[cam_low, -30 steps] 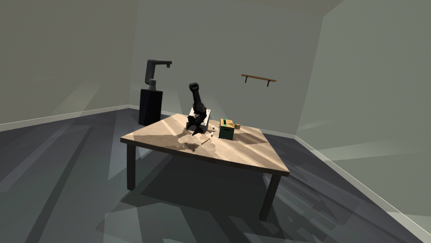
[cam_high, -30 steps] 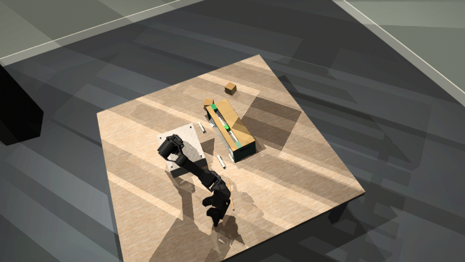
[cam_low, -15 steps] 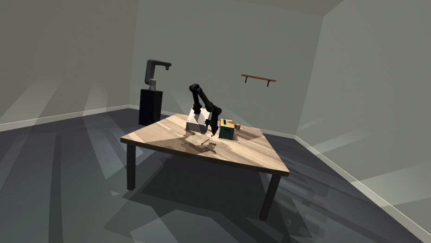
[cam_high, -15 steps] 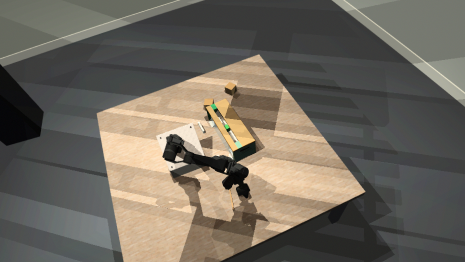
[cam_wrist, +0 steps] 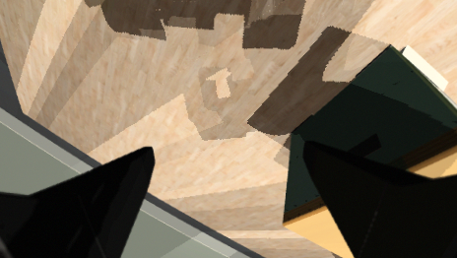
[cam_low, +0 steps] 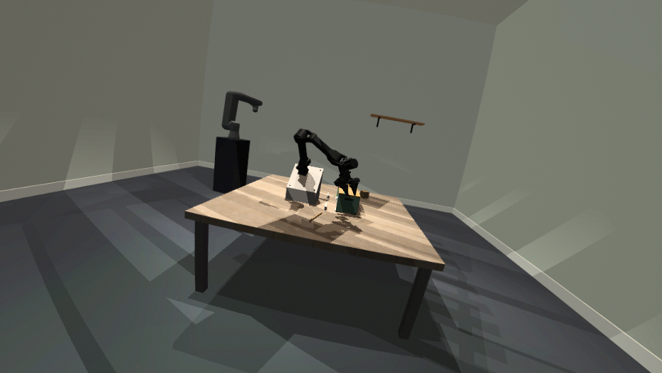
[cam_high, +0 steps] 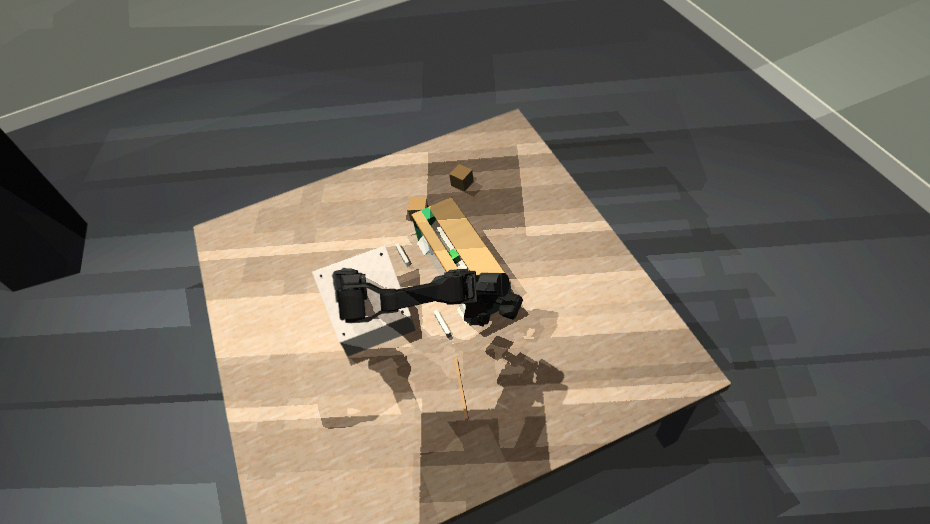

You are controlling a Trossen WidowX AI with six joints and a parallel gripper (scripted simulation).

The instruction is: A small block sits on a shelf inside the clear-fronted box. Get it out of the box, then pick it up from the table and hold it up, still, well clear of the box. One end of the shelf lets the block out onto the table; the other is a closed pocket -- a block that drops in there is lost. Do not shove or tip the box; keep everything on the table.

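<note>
My gripper tip is now 260 mm to the right of the long box, 90 mm past it and 80 mm above it. From my gripper tip the other things lie so: thin wooden stick: 170 mm behind, 140 mm below, 110 mm to the right.
</note>
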